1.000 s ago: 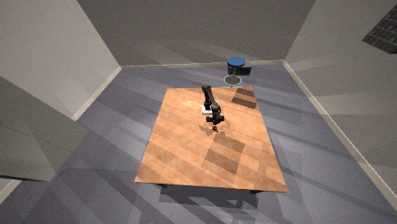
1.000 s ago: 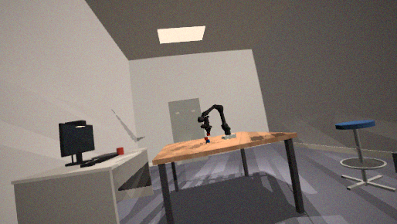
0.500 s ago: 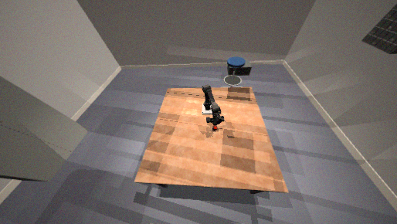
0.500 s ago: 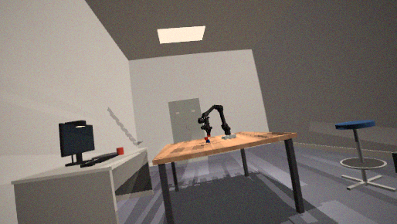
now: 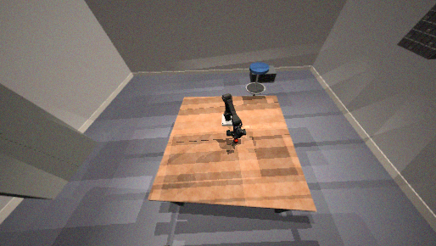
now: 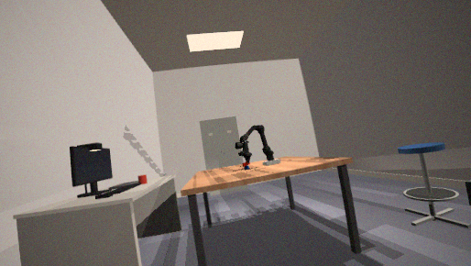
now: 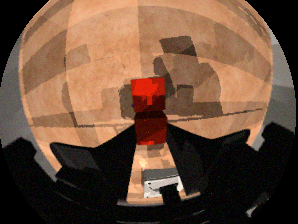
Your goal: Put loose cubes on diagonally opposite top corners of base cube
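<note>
Right now my gripper tip is 40 mm above the blue cube and 20 mm short of it.
</note>
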